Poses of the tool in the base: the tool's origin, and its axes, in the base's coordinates. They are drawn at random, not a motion.
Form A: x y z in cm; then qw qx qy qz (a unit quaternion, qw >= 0).
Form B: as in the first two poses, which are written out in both.
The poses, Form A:
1: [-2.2 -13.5 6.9 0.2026 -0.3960 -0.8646 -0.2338]
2: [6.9 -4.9 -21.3 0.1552 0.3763 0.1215 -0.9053]
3: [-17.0 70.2 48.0 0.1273 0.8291 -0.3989 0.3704]
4: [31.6 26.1 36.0 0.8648 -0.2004 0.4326 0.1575]
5: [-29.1 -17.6 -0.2 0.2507 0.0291 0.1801 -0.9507]
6: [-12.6 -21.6 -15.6 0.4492 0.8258 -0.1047 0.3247]
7: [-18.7 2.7 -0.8 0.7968 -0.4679 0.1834 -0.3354]
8: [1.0 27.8 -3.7 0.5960 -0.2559 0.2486 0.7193]
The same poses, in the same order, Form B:
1: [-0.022 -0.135 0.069 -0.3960 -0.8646 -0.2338 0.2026]
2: [0.069 -0.049 -0.213 0.3763 0.1215 -0.9053 0.1552]
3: [-0.170 0.702 0.480 0.8291 -0.3989 0.3704 0.1273]
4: [0.316 0.261 0.360 -0.2004 0.4326 0.1575 0.8648]
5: [-0.291 -0.176 -0.002 0.0291 0.1801 -0.9507 0.2507]
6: [-0.126 -0.216 -0.156 0.8258 -0.1047 0.3247 0.4492]
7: [-0.187 0.027 -0.008 -0.4679 0.1834 -0.3354 0.7968]
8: [0.010 0.278 -0.037 -0.2559 0.2486 0.7193 0.5960]
